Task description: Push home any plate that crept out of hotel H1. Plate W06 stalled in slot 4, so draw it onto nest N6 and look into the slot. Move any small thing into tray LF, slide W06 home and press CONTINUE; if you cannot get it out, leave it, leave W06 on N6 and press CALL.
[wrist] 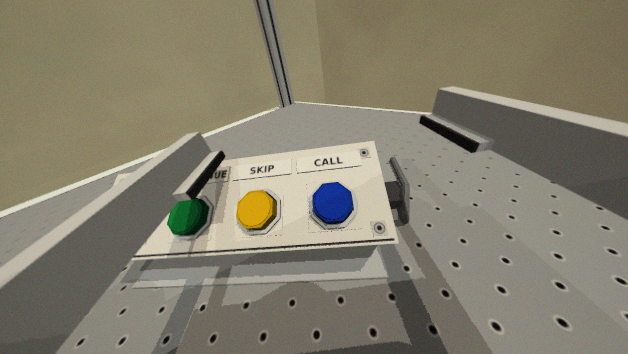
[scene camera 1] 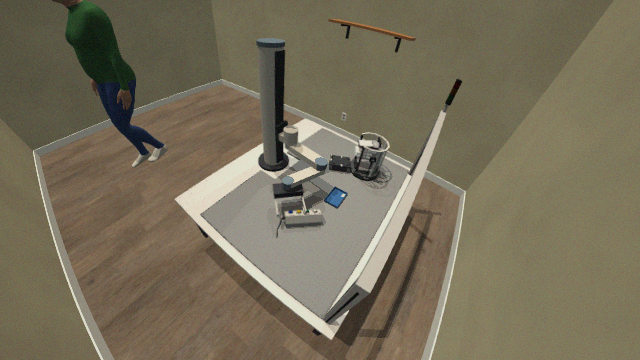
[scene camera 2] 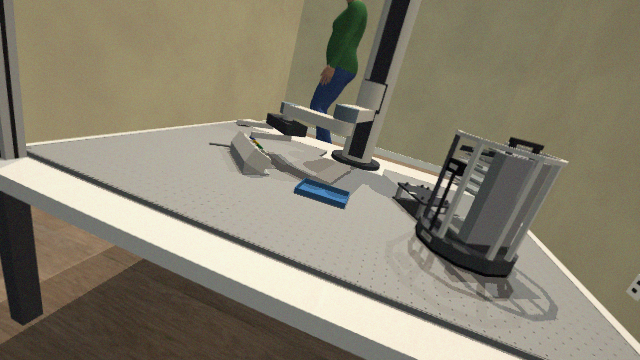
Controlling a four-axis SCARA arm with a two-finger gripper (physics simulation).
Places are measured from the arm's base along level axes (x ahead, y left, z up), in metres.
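Pixels of known places: gripper, between the fingertips: [wrist: 318, 125] [scene camera 1: 291, 213] [scene camera 2: 243, 127]; arm's base, origin of its link: [scene camera 1: 273, 161] [scene camera 2: 355, 161].
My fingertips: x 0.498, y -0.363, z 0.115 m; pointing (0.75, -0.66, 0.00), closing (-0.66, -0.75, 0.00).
For each thing: its top centre in the pictures, then the offset to it from my fingertips. "pt": a spot on its surface instead.
- button box, centre of its top: [wrist: 224, 171] [scene camera 2: 252, 138] [scene camera 1: 303, 212] 0.041 m ahead, 0.060 m left, 0.018 m down
- green button, centre of its top: [wrist: 181, 205] 0.043 m ahead, 0.094 m left, 0.027 m down
- blue CALL button, centre of its top: [wrist: 331, 190] 0.029 m back, 0.025 m left, 0.027 m down
- blue tray, centre of its top: [scene camera 2: 323, 189] [scene camera 1: 336, 196] 0.104 m ahead, 0.357 m left, 0.084 m down
- yellow SKIP button, centre of its top: [wrist: 252, 198] 0.007 m ahead, 0.059 m left, 0.027 m down
- grey bracket, a spot on its surface: [wrist: 401, 192] pt 0.054 m back, 0.022 m right, 0.050 m down
My gripper [scene camera 1: 291, 206] [scene camera 2: 246, 128] [wrist: 318, 125] is open and empty, its fingers spread above and behind the button box [scene camera 1: 304, 219] [scene camera 2: 248, 156] [wrist: 367, 215]. In the wrist view the left fingertip overlaps the CONTINUE label above the green button [wrist: 188, 217]; the blue CALL button [wrist: 332, 202] lies between the fingers. The round cage-like hotel [scene camera 1: 365, 174] [scene camera 2: 465, 257] holds pale plates; W06 and the inside of slot 4 cannot be made out. A low black pinned stand [scene camera 1: 340, 163] [scene camera 2: 420, 190], apparently the nest, stands beside it. The blue tray [scene camera 1: 336, 197] [scene camera 2: 321, 193] has a pale patch inside, unclear.
The yellow SKIP button [wrist: 257, 210] sits between green and blue. A grey bracket [wrist: 401, 192] juts from the box's side. The arm's column [scene camera 1: 272, 110] [scene camera 2: 384, 65] rises at the back of the table. A long white beam [scene camera 1: 400, 220] runs along one edge. A person [scene camera 1: 107, 65] [scene camera 2: 345, 45] stands beyond the table.
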